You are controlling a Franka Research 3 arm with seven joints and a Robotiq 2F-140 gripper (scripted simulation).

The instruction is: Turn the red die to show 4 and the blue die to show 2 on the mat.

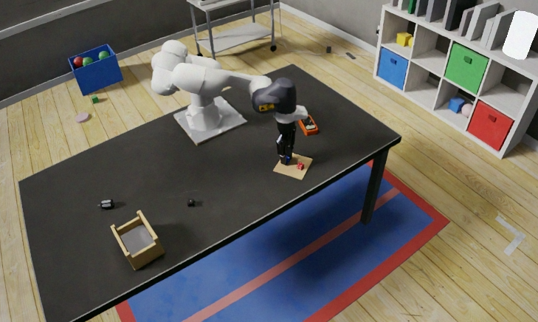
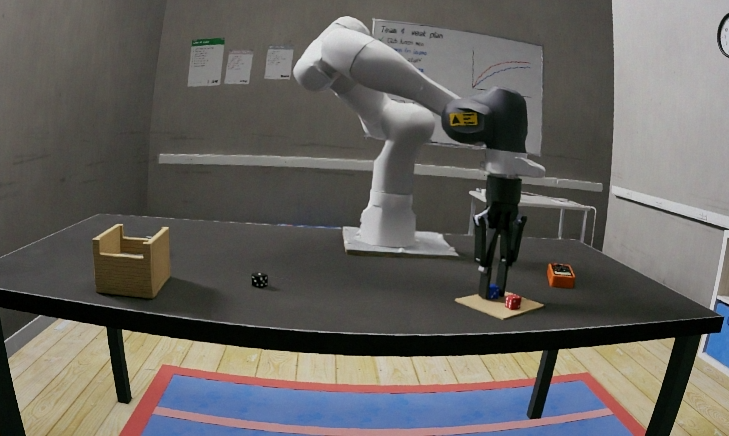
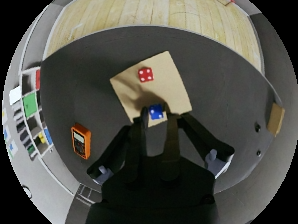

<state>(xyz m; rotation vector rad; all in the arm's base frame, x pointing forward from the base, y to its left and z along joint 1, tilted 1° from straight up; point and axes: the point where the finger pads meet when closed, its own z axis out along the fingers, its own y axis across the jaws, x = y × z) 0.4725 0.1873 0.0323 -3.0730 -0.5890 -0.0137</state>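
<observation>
Right now my hand is 2 cm above the blue die. From my hand the other things lie so: tan mat 4 cm below, 3 cm ahead, 2 cm to the left; then red die 7 cm ahead, 3 cm to the left, 2 cm below; then orange device 23 cm to the left, 15 cm behind, 2 cm below.
</observation>
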